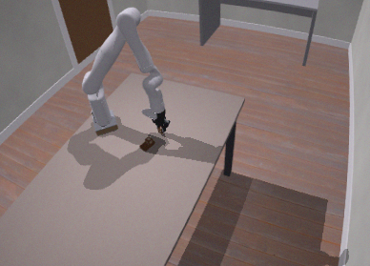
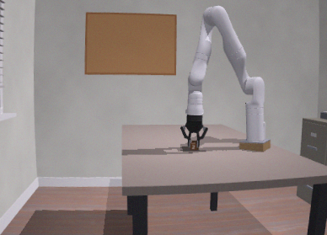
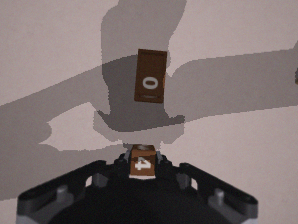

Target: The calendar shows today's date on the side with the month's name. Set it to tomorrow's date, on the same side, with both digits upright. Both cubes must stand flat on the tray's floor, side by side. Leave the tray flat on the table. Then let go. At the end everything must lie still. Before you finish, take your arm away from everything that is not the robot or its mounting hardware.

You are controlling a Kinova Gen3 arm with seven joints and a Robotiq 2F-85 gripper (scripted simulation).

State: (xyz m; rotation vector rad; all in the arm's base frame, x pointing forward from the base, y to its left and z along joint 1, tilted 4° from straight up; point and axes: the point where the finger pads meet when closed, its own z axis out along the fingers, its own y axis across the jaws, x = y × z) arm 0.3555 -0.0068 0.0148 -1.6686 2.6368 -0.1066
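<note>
The brown number cube is 90 mm to the right of my hand, 50 mm behind it and 20 mm below it. From my hand the other things lie so: brown calendar tray: 100 mm to the right, 50 mm behind, 40 mm below; then digit cube: 10 mm below.
</note>
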